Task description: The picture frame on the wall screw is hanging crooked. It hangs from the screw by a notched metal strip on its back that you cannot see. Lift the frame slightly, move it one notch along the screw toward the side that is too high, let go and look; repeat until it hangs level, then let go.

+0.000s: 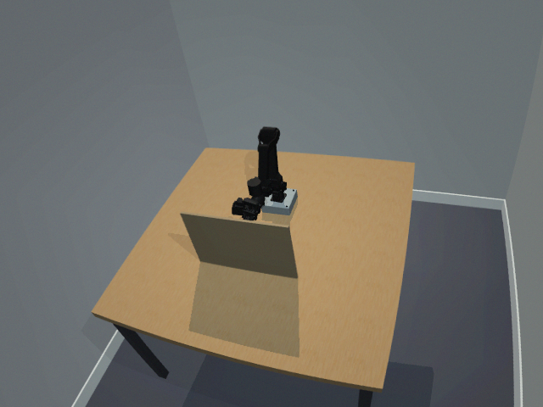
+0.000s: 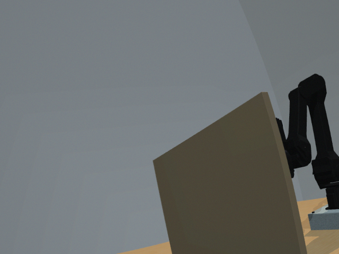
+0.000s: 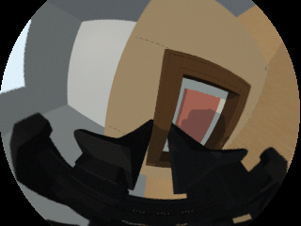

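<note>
The picture frame is 50 mm below my gripper tip, 10 mm to the right of it and 10 mm ahead of it. Round my gripper tip: wall panel 60 mm below, 20 mm to the right, 20 mm ahead.
</note>
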